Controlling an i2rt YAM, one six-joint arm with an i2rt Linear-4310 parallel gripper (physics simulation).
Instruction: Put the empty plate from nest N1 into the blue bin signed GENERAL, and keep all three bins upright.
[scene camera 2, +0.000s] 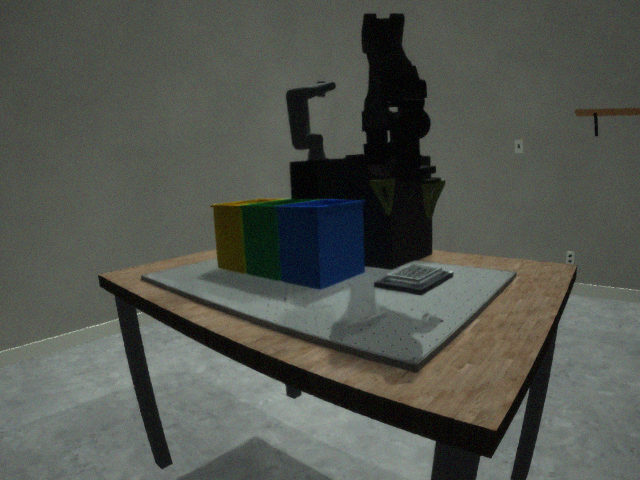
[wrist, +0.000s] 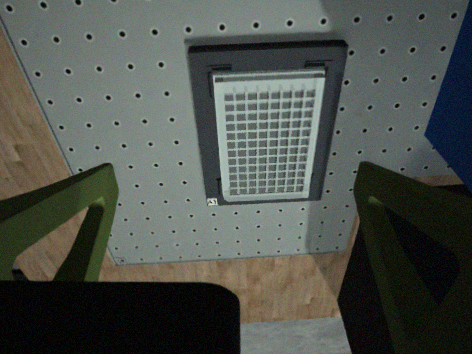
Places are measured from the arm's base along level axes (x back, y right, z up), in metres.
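Pixels of known places: gripper, between the fingertips: (scene camera 2: 408, 216) (wrist: 235, 176).
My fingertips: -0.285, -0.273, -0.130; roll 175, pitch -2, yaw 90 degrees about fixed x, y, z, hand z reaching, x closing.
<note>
For each thing: its middle in the pictures, then the offset to it from my fingertips, as dx, dy, dz. Level surfaces: height alone.
- pale plate, middle of its body: (wrist: 267, 143) (scene camera 2: 415, 273) +0.083, +0.033, -0.141
- dark nest, middle of its body: (wrist: 265, 135) (scene camera 2: 415, 278) +0.083, +0.033, -0.152
- blue bin, middle of its body: (scene camera 2: 322, 240) +0.001, +0.241, -0.070
- green bin, middle of its body: (scene camera 2: 283, 236) -0.007, +0.371, -0.070
- yellow bin, middle of its body: (scene camera 2: 251, 233) -0.015, +0.502, -0.070
- perforated board, height of its surface: dz -0.159
- wooden table, height of its surface: dz -0.172
The pale plate (scene camera 2: 417, 271) (wrist: 267, 140) lies flat in the dark nest (scene camera 2: 400, 287) (wrist: 328, 125), its grid of square wells facing up. A small white label shows at one corner of the nest in the wrist view. My gripper (scene camera 2: 408, 215) (wrist: 235, 176) is open and empty, above the plate and nest. In the wrist view its green fingertips stand wide apart, one on each side of the nest. The blue bin (scene camera 2: 341, 242) (wrist: 456, 115) stands upright beside the nest. The GENERAL sign does not show.
The green bin (scene camera 2: 261, 240) and yellow bin (scene camera 2: 229, 237) stand upright in a row against the blue one. The perforated board (scene camera 2: 465, 297) (wrist: 135, 80) lies on the wooden table (scene camera 2: 465, 382) (wrist: 25, 130). A black block (scene camera 2: 403, 240) stands behind the bins and nest.
</note>
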